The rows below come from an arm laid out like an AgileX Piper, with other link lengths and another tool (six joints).
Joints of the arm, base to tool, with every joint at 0 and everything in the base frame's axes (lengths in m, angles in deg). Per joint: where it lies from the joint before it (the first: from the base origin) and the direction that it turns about. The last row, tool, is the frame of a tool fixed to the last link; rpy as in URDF.
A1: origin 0 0 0.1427 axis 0 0 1
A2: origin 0 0 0 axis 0 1 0
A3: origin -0.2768 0 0.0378 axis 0 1 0
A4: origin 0.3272 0 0.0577 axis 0.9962 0 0.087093
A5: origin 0 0 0 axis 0 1 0
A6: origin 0.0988 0 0.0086 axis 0.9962 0 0.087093
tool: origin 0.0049 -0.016 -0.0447 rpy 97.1 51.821 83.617
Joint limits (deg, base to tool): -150..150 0..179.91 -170..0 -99.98..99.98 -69.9..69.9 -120..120
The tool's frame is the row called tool.
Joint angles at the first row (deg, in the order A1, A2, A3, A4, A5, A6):
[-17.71, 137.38, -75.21, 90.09, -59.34, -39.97]
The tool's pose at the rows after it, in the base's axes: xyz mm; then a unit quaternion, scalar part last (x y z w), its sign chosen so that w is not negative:
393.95 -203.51 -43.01 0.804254 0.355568 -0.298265 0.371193
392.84 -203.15 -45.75 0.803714 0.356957 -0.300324 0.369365
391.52 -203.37 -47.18 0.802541 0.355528 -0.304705 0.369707
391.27 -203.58 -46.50 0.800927 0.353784 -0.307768 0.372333
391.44 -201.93 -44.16 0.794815 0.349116 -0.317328 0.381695
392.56 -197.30 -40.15 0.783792 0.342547 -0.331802 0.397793
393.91 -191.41 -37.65 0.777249 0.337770 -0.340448 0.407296
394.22 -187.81 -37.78 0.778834 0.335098 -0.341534 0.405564
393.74 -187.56 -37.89 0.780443 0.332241 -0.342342 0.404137
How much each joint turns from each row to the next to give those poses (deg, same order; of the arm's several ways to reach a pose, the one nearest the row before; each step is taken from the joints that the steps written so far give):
[0.00, 0.05, 0.00, -0.11, -0.17, 0.00]
[0.00, 0.36, 0.00, 0.00, 0.00, 0.00]
[0.00, 0.25, 0.00, 0.00, -0.48, 0.00]
[0.06, 0.00, 0.01, -0.11, -0.55, 0.00]
[0.55, 0.01, -0.01, -0.25, -1.90, 0.00]
[1.14, -0.01, 0.00, -0.39, -3.16, 0.00]
[1.10, 0.00, 0.00, 0.18, -2.15, 0.00]
[0.45, 0.01, 0.00, 0.78, -0.40, 0.00]
[0.00, 0.00, 0.00, 0.37, -0.15, 0.05]

